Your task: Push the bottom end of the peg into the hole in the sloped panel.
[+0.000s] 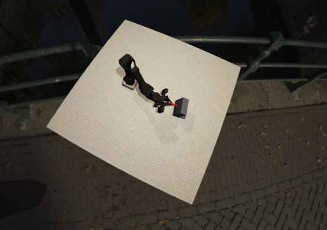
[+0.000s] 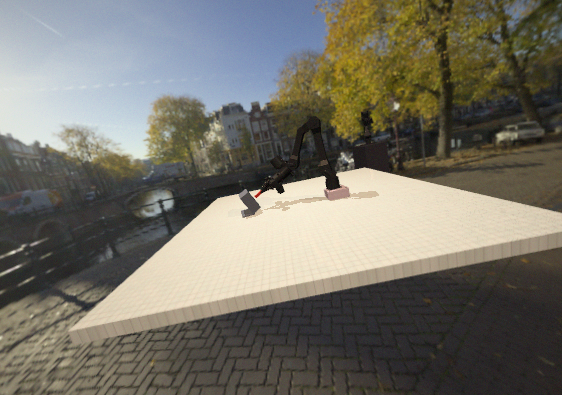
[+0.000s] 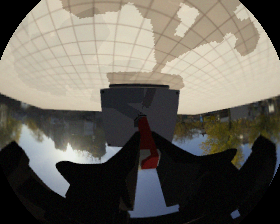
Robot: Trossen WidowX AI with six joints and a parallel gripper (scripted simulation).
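Right now my gripper tip is 20 mm past the red peg and 10 mm below it. Round my gripper tip: sloped grey panel: 70 mm ahead, 30 mm below.
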